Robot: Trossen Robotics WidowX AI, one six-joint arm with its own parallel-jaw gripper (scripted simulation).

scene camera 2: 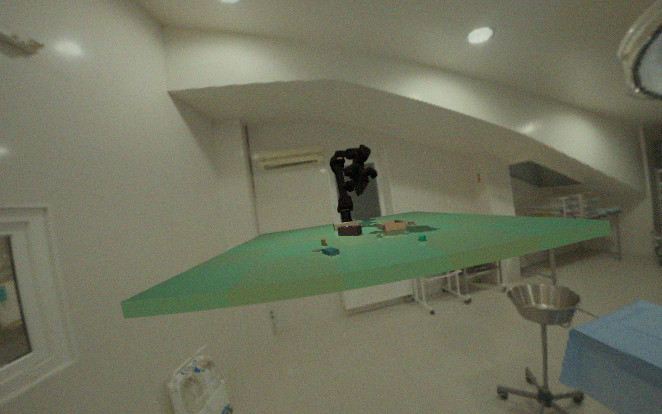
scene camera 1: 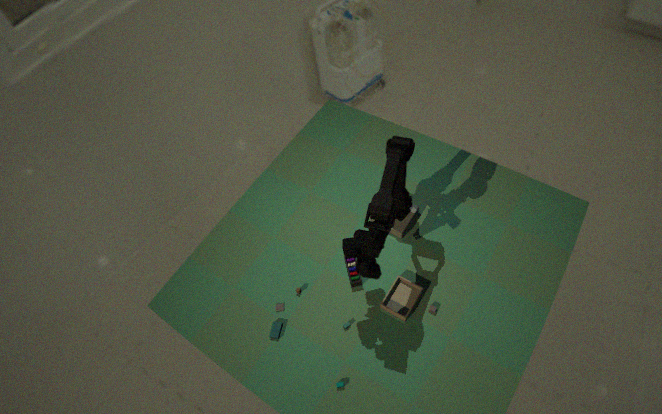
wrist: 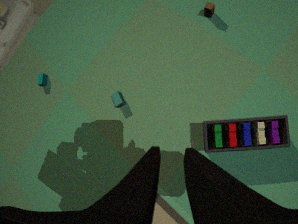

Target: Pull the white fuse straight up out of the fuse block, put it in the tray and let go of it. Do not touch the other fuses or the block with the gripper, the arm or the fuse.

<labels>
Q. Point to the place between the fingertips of the gripper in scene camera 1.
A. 357,270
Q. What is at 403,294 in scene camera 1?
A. A brown tray.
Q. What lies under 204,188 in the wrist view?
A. The gripper.
</labels>
